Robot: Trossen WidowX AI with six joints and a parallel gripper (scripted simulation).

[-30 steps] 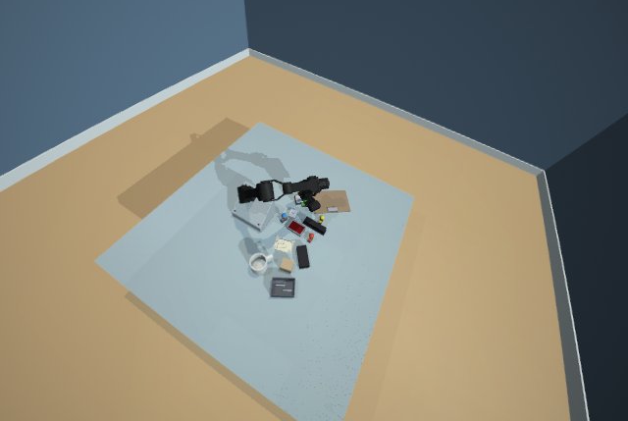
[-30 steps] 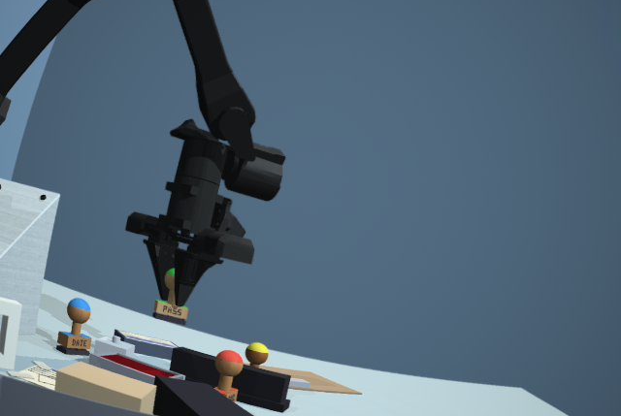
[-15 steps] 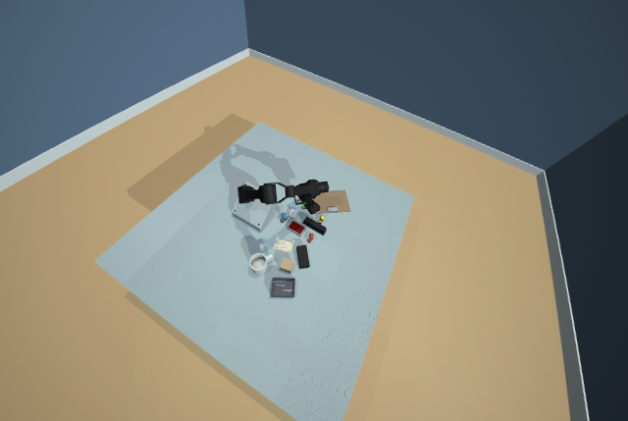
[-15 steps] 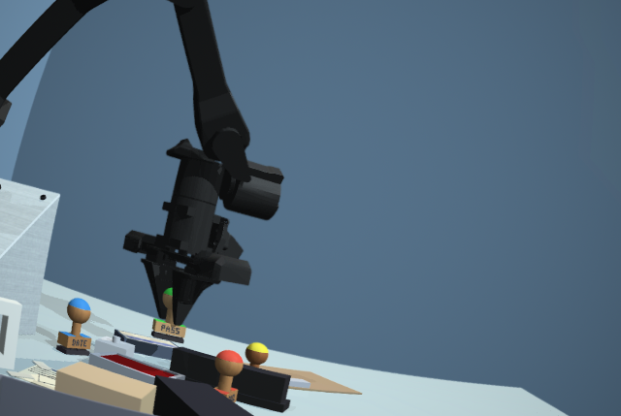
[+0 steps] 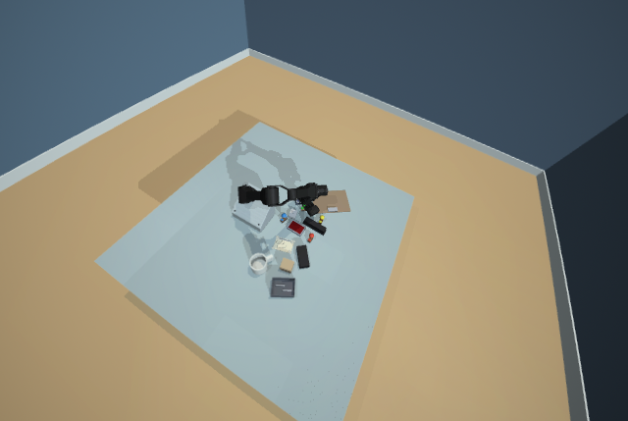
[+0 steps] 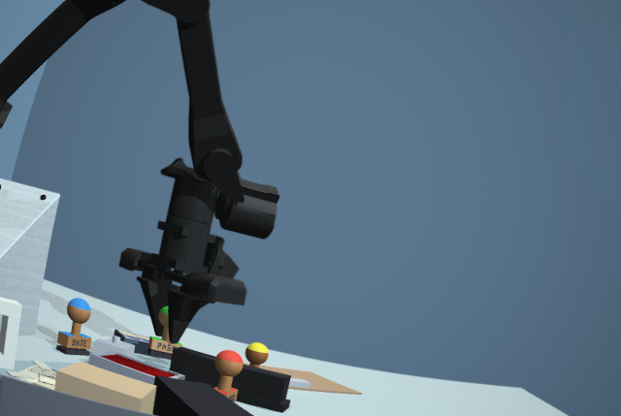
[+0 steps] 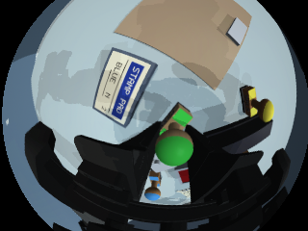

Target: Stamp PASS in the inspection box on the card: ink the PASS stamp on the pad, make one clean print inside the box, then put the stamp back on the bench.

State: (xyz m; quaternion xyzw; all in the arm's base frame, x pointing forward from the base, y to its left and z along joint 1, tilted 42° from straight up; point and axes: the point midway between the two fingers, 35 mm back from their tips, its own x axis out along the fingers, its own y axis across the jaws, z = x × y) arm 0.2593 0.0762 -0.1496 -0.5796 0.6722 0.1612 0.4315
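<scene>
My gripper tip is now right at the green-topped pass stamp. Also, from my gripper tip: yellow-knobbed stamp: 120 mm ahead, 20 mm below; then red ink pad: 30 mm ahead, 120 mm to the right, 30 mm below; then long black block: 110 mm ahead, 60 mm to the right, 20 mm below.
</scene>
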